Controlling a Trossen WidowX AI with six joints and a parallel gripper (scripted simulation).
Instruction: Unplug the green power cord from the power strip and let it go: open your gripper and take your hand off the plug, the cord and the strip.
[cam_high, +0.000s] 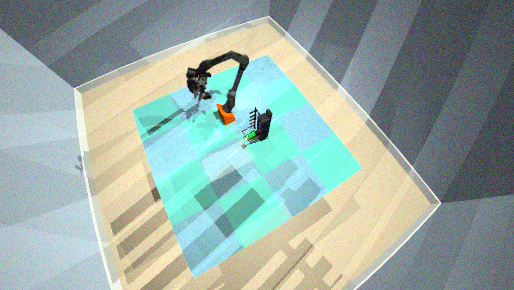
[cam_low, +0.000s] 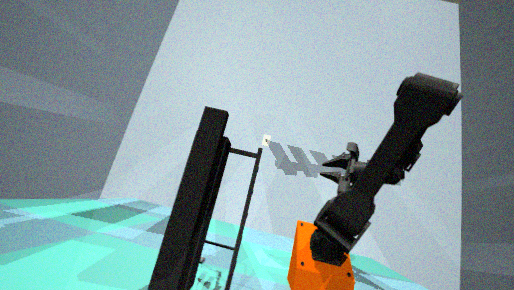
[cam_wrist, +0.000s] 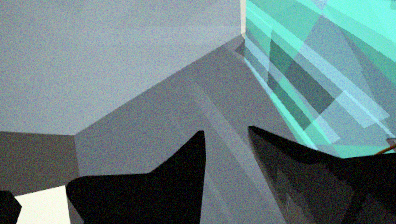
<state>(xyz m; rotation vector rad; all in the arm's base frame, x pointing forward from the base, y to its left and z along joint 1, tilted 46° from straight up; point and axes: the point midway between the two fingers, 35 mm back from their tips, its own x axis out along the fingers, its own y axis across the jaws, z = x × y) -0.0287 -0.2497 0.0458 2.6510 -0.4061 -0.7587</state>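
Now: gripper tip 280 mm short of the dark end block, 160 mm to the right of it and 300 mm above it. From my gripper tip the other things lie so: black strip (280 mm ahead, 330 mm to the left, 150 mm below).
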